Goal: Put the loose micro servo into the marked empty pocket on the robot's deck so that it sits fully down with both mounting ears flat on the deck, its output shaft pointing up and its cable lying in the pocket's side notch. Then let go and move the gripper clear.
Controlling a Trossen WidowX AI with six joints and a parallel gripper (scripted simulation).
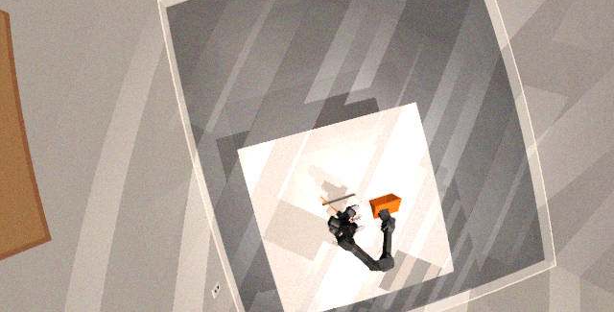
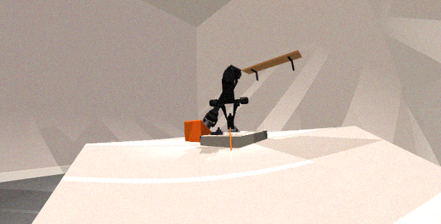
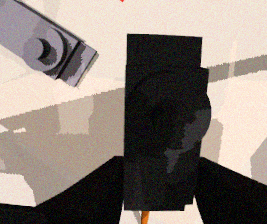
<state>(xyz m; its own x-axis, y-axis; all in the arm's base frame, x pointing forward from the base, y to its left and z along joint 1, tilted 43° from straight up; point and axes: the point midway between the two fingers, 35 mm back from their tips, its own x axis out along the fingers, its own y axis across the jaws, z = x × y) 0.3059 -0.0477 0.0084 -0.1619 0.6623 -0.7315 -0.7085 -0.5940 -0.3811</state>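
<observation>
Now: the pale deck 8 cm to the left of my gripper tip and 10 cm below it.
</observation>
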